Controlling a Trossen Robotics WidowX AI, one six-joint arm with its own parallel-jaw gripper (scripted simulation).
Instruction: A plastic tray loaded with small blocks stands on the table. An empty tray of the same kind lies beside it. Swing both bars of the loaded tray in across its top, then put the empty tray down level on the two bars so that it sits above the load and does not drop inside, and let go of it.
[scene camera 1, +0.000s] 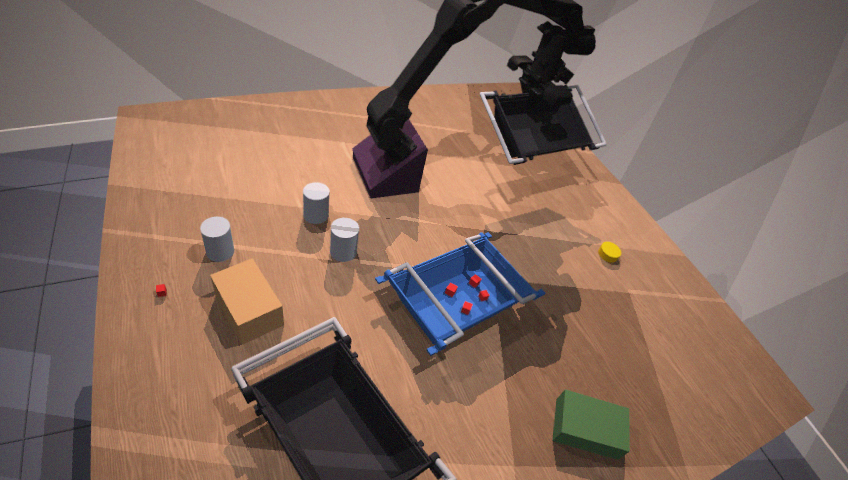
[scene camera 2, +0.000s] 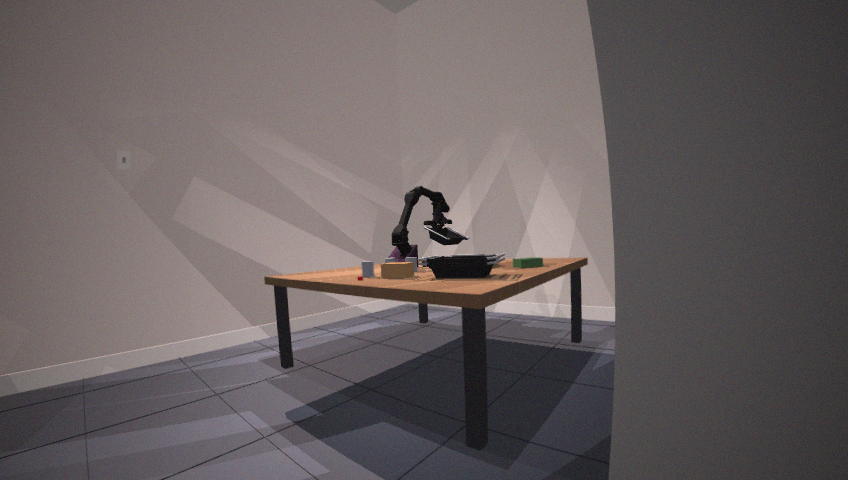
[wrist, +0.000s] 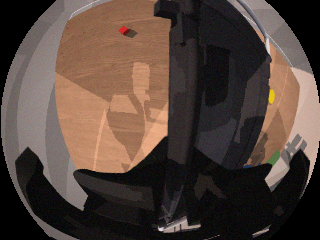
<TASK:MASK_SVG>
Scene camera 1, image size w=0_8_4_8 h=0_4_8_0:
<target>gripper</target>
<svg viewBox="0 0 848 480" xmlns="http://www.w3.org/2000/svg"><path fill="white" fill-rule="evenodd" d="M509 58L507 66L512 71L517 70L518 67L523 70L522 77L519 77L518 80L521 84L522 93L529 93L527 111L530 111L543 98L554 106L570 105L573 99L572 92L563 85L558 86L552 83L552 81L559 83L561 80L567 85L568 81L575 75L566 67L566 63L561 59L562 56L560 58L553 58L541 53L537 49L537 51L532 53L532 56L535 57L534 61L526 55Z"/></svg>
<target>black tray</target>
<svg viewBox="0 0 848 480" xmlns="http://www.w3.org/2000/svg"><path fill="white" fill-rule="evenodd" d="M579 84L564 85L564 87L570 92L573 88L576 88L602 143L593 143L573 99L570 105L554 106L543 98L530 111L527 111L529 93L514 95L502 93L498 95L495 90L480 93L509 164L526 163L526 157L529 160L533 160L533 156L546 155L574 148L581 148L584 151L586 150L585 147L588 147L591 151L606 146L598 123ZM488 99L494 99L494 115L487 102Z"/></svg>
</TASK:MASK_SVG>
